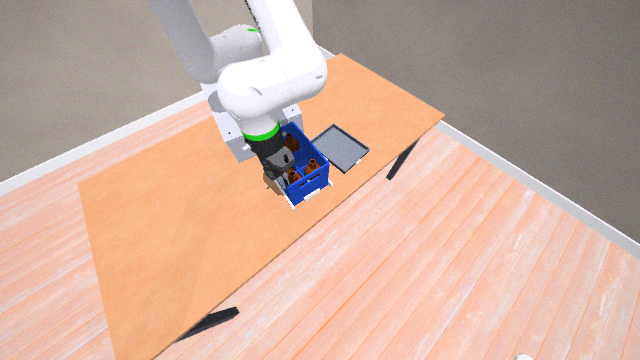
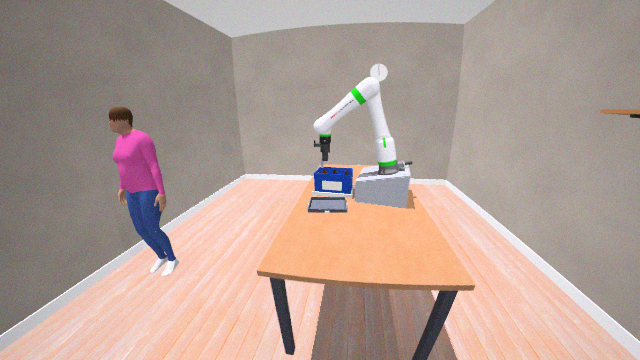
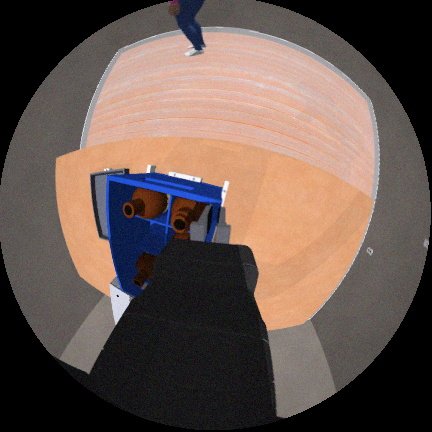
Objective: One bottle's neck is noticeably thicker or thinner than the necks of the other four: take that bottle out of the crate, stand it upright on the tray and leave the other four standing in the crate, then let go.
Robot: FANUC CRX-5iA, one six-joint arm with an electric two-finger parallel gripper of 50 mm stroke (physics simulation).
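Places are measured from the arm's base along level axes (x back, y left, z down), in centimetres.
Pixels of known places: gripper, fingertip midpoint: (image 1: pixel 285 184) (image 2: pixel 322 167) (image 3: pixel 214 213); arm's base, link origin: (image 2: pixel 388 172).
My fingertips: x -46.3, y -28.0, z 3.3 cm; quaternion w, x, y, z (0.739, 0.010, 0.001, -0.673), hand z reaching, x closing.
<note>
For each thing: its top centre in the pictures, then the offset to it from my fingertips. "spot": a spot on its surface instead. Level surfaces: height alone.
- blue crate, top centre: (image 3: pixel 147 265) (image 1: pixel 290 151) (image 2: pixel 334 170) dy +11.7, dx +8.9, dz -0.6 cm
- tray-side corner, surface spot: (image 3: pixel 150 202) (image 1: pixel 309 171) spot: dy +11.8, dx -0.8, dz +4.7 cm
- bottle, top centre: (image 3: pixel 174 268) dy +7.2, dx +9.9, dz +0.7 cm
- grey tray, surface spot: (image 3: pixel 101 207) spot: dy +42.6, dx +2.2, dz +16.4 cm
- wooden table, surface height: dz +16.9 cm
My gripper (image 1: pixel 284 182) (image 2: pixel 322 164) (image 3: pixel 214 213) is shut on the crate's side wall, one finger inside and one outside. The blue crate (image 1: pixel 322 179) (image 2: pixel 319 187) (image 3: pixel 119 245) stands on the table. Inside are brown bottles: one near the tray-side corner (image 1: pixel 312 167) (image 3: pixel 150 202), one (image 1: pixel 293 177) (image 3: pixel 181 214) just beside the inner finger and not between the fingers, and one further back (image 1: pixel 291 143) (image 3: pixel 145 265). Part of another bottle (image 3: pixel 181 236) shows beside the gripper body, which hides the rest. I cannot tell which neck differs. The grey tray (image 1: pixel 345 147) (image 2: pixel 327 204) (image 3: pixel 101 207) is empty.
White brackets (image 1: pixel 312 195) (image 3: pixel 185 177) sit around the crate's base. The robot's grey pedestal (image 2: pixel 382 190) (image 3: pixel 119 300) stands close to the crate. The tray lies beside the crate on the wooden table (image 1: pixel 190 240) (image 2: pixel 370 240). A person in pink (image 2: pixel 137 160) stands on the floor.
</note>
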